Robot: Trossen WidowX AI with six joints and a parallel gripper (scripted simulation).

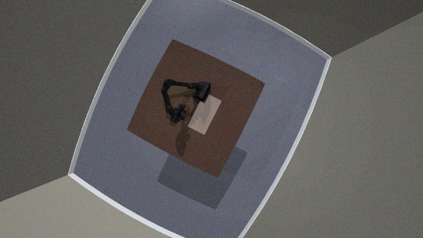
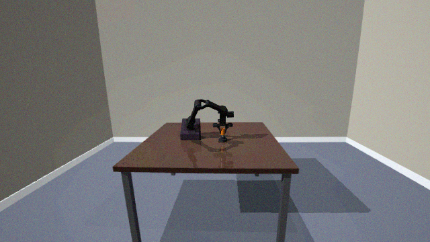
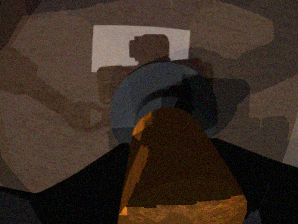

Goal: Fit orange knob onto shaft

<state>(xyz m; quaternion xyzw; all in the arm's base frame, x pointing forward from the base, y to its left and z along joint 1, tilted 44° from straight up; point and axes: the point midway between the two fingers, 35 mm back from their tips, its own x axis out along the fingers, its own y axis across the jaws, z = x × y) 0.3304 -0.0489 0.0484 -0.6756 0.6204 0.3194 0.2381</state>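
My gripper tip is now 4 cm above the dark round pedestal. From my gripper tip the other things lie so: orange knob: 3 cm above.
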